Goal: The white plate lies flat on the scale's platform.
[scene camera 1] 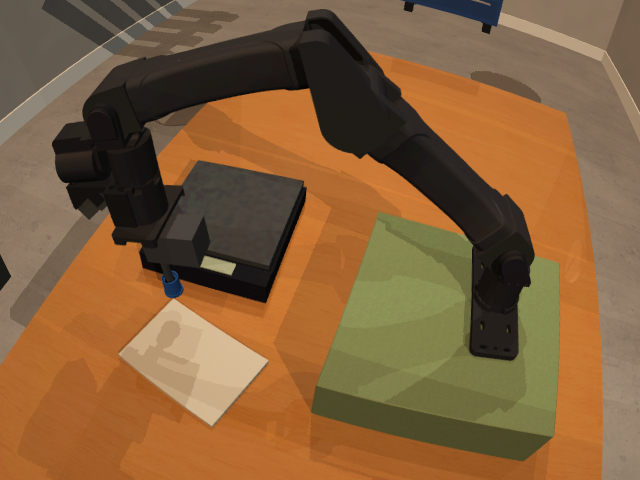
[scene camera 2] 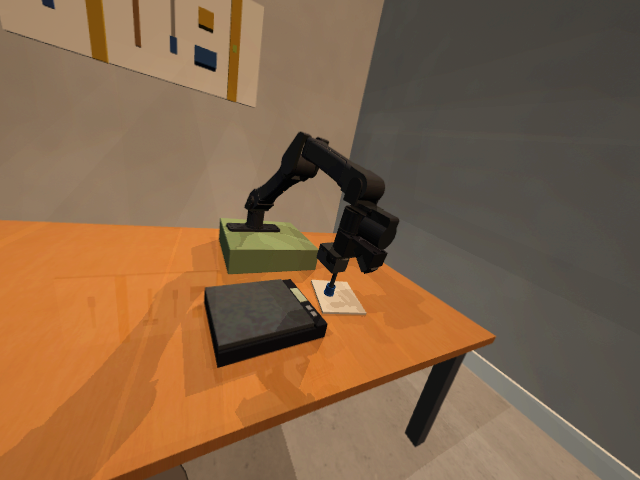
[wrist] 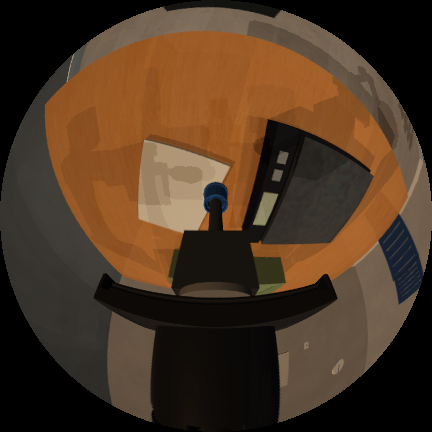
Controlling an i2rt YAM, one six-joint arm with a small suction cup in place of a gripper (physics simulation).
suction cup: holds nothing
a white plate: on the table
a black scale: on the table
